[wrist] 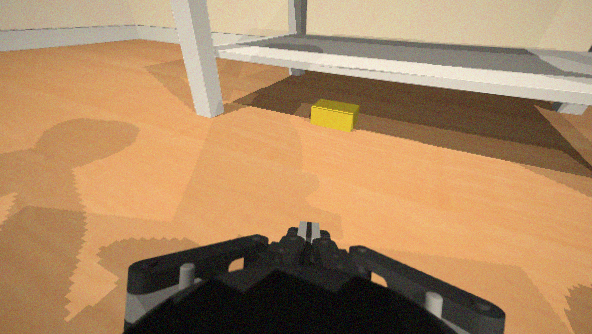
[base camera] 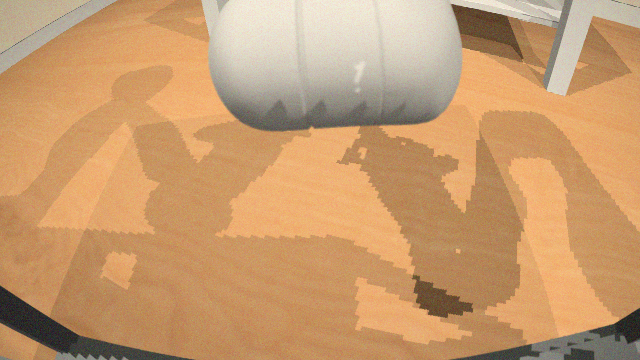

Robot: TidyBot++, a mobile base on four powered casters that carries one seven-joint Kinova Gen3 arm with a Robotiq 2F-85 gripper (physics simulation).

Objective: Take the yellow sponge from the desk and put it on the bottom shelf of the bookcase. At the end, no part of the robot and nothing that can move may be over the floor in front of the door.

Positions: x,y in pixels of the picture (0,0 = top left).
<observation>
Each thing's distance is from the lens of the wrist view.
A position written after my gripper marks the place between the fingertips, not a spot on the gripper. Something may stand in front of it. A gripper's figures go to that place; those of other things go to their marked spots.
my gripper (wrist: 308,235): 0.18 m
yellow sponge (wrist: 341,116): 0.56 m
low white table (wrist: 551,75): 0.59 m
</observation>
